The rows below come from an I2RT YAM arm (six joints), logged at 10 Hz.
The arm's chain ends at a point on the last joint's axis. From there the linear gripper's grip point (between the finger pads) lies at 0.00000 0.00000 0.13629 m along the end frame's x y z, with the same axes.
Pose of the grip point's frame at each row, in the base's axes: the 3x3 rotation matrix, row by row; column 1 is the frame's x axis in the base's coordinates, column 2 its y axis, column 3 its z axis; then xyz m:
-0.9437, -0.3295, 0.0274; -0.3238, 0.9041, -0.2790; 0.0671, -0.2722, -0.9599; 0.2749, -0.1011, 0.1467
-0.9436, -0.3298, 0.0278; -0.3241, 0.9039, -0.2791; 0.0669, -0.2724, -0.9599; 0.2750, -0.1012, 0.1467
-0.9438, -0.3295, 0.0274; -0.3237, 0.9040, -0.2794; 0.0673, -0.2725, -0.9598; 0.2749, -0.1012, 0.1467
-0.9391, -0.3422, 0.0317; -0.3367, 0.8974, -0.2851; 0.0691, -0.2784, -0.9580; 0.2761, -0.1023, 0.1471
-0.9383, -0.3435, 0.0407; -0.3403, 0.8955, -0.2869; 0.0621, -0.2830, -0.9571; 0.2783, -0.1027, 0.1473
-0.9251, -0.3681, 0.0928; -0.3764, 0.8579, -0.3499; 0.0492, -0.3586, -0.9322; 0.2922, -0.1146, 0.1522
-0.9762, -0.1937, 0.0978; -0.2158, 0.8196, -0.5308; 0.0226, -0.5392, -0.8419; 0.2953, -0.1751, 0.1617
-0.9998, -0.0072, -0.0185; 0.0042, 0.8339, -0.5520; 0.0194, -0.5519, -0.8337; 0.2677, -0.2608, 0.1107
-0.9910, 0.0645, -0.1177; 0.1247, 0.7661, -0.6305; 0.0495, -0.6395, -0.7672; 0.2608, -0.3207, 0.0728
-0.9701, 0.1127, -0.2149; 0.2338, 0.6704, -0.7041; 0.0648, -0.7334, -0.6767; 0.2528, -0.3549, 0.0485
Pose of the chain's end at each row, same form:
-0.9437, -0.3295, 0.0274; -0.3238, 0.9041, -0.2790; 0.0671, -0.2722, -0.9599; 0.2712, -0.0631, 0.2775
-0.9436, -0.3298, 0.0278; -0.3241, 0.9039, -0.2791; 0.0669, -0.2724, -0.9599; 0.2712, -0.0632, 0.2775
-0.9438, -0.3295, 0.0274; -0.3237, 0.9040, -0.2794; 0.0673, -0.2725, -0.9598; 0.2712, -0.0631, 0.2775
-0.9391, -0.3422, 0.0317; -0.3367, 0.8974, -0.2851; 0.0691, -0.2784, -0.9580; 0.2718, -0.0634, 0.2777
-0.9383, -0.3435, 0.0407; -0.3403, 0.8955, -0.2869; 0.0621, -0.2830, -0.9571; 0.2728, -0.0636, 0.2777
-0.9251, -0.3681, 0.0928; -0.3764, 0.8579, -0.3499; 0.0492, -0.3586, -0.9322; 0.2796, -0.0669, 0.2792
-0.9762, -0.1937, 0.0978; -0.2158, 0.8196, -0.5308; 0.0226, -0.5392, -0.8419; 0.2820, -0.1028, 0.2764
-0.9998, -0.0072, -0.0185; 0.0042, 0.8339, -0.5520; 0.0194, -0.5519, -0.8337; 0.2702, -0.1856, 0.2243
-0.9910, 0.0645, -0.1177; 0.1247, 0.7661, -0.6305; 0.0495, -0.6395, -0.7672; 0.2768, -0.2348, 0.1774
-0.9701, 0.1127, -0.2149; 0.2338, 0.6704, -0.7041; 0.0648, -0.7334, -0.6767; 0.2821, -0.2589, 0.1407

